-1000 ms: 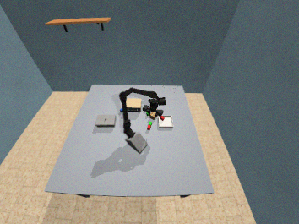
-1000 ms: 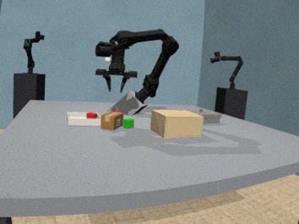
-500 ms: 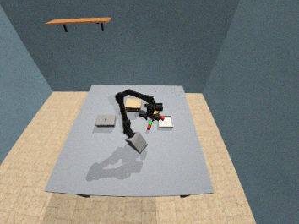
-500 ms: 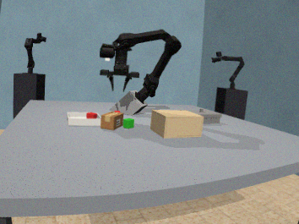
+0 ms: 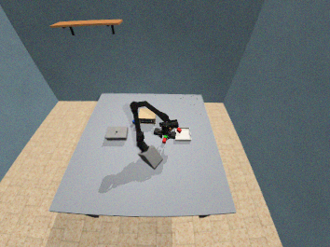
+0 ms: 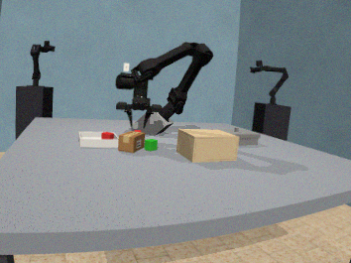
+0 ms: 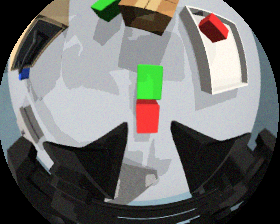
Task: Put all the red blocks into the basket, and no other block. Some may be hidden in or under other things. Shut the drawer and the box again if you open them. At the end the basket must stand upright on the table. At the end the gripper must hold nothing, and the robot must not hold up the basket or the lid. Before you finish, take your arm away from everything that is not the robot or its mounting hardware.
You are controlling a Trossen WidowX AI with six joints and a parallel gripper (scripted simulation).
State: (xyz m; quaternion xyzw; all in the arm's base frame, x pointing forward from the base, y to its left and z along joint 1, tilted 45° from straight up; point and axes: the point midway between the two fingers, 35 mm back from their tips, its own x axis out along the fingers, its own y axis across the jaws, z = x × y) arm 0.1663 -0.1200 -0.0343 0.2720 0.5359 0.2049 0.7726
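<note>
Now: the white shallow basket 14 cm to the right of my hand, 12 cm ahead of it and 7 cm below it. Also, from my hand: blue block: 35 cm to the left, 13 cm ahead, 7 cm below; small brown box: 18 cm ahead, 5 cm below, 1 cm to the right; drawer unit: 25 cm to the left, 23 cm ahead, 4 cm below.
</note>
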